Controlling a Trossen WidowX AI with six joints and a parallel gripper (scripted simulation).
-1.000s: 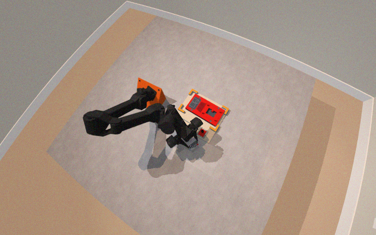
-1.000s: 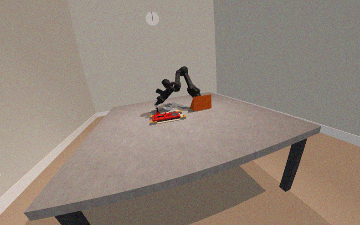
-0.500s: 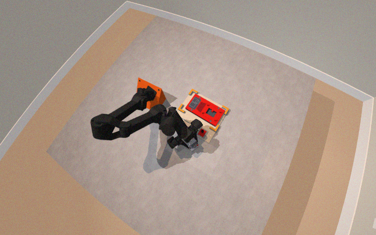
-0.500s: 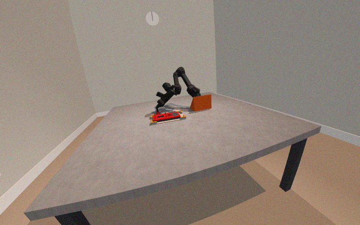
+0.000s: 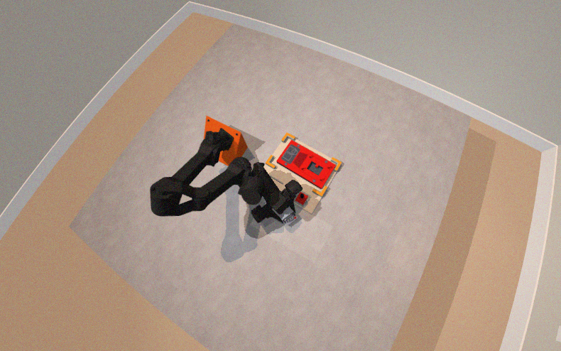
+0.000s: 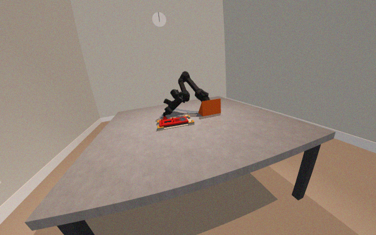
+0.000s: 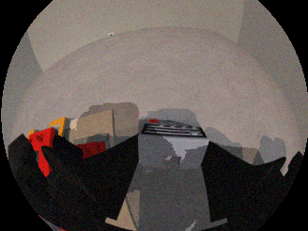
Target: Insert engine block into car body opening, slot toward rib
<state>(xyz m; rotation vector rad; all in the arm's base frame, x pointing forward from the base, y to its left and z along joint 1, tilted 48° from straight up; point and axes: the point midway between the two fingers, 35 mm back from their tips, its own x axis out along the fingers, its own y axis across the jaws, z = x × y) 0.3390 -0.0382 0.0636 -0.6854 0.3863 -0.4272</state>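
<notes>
Now: gripper tip 10 mm past the engine block.
</notes>
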